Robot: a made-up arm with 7 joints. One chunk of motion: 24 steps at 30 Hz.
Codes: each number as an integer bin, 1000 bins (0 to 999) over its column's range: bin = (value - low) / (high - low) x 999, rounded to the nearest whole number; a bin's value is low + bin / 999 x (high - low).
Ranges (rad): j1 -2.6..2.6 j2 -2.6..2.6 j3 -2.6..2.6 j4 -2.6..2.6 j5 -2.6..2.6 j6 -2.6..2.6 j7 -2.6..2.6
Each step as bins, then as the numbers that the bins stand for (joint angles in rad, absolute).
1 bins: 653 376 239 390 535 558 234
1 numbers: 0.7990 -0.6428 -1.3560 -0.5700 0.1848 0.3045 -1.3820
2 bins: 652 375 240 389 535 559 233
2 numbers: 0.7938 -0.6480 -1.3508 -0.5752 0.1848 0.3097 -1.3872
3 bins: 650 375 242 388 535 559 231
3 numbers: 0.7834 -0.6480 -1.3403 -0.5804 0.1848 0.3097 -1.3976
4 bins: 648 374 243 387 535 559 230
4 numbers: 0.7730 -0.6533 -1.3351 -0.5856 0.1848 0.3097 -1.4028
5 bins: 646 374 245 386 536 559 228
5 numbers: 0.7626 -0.6533 -1.3247 -0.5908 0.1900 0.3097 -1.4132
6 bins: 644 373 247 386 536 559 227
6 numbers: 0.7522 -0.6585 -1.3143 -0.5908 0.1900 0.3097 -1.4184
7 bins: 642 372 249 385 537 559 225
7 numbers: 0.7417 -0.6637 -1.3039 -0.5960 0.1952 0.3097 -1.4288
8 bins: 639 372 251 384 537 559 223
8 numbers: 0.7261 -0.6637 -1.2935 -0.6012 0.1952 0.3097 -1.4392
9 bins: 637 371 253 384 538 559 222
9 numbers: 0.7157 -0.6689 -1.2831 -0.6012 0.2004 0.3097 -1.4444
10 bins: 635 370 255 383 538 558 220
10 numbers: 0.7053 -0.6741 -1.2727 -0.6064 0.2004 0.3045 -1.4549
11 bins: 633 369 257 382 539 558 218
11 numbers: 0.6949 -0.6793 -1.2623 -0.6116 0.2056 0.3045 -1.4653
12 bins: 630 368 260 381 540 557 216
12 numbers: 0.6793 -0.6845 -1.2466 -0.6168 0.2108 0.2993 -1.4757
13 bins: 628 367 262 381 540 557 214
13 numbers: 0.6689 -0.6897 -1.2362 -0.6168 0.2108 0.2993 -1.4861
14 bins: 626 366 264 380 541 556 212
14 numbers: 0.6585 -0.6949 -1.2258 -0.6220 0.2160 0.2941 -1.4965
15 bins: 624 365 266 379 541 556 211
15 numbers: 0.6480 -0.7001 -1.2154 -0.6272 0.2160 0.2941 -1.5017
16 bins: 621 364 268 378 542 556 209
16 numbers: 0.6324 -0.7053 -1.2050 -0.6324 0.2212 0.2941 -1.5121
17 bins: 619 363 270 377 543 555 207
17 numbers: 0.6220 -0.7105 -1.1946 -0.6376 0.2264 0.2889 -1.5225
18 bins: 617 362 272 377 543 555 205
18 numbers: 0.6116 -0.7157 -1.1842 -0.6376 0.2264 0.2889 -1.5329
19 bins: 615 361 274 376 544 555 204
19 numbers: 0.6012 -0.7209 -1.1738 -0.6428 0.2316 0.2889 -1.5381
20 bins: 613 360 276 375 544 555 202
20 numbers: 0.5908 -0.7261 -1.1634 -0.6480 0.2316 0.2889 -1.5485
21 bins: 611 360 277 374 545 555 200
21 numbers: 0.5804 -0.7261 -1.1582 -0.6533 0.2368 0.2889 -1.5590
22 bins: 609 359 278 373 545 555 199
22 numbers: 0.5700 -0.7313 -1.1530 -0.6585 0.2368 0.2889 -1.5642
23 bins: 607 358 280 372 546 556 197
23 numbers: 0.5596 -0.7365 -1.1425 -0.6637 0.2420 0.2941 -1.5746
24 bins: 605 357 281 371 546 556 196
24 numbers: 0.5491 -0.7417 -1.1373 -0.6689 0.2420 0.2941 -1.5798
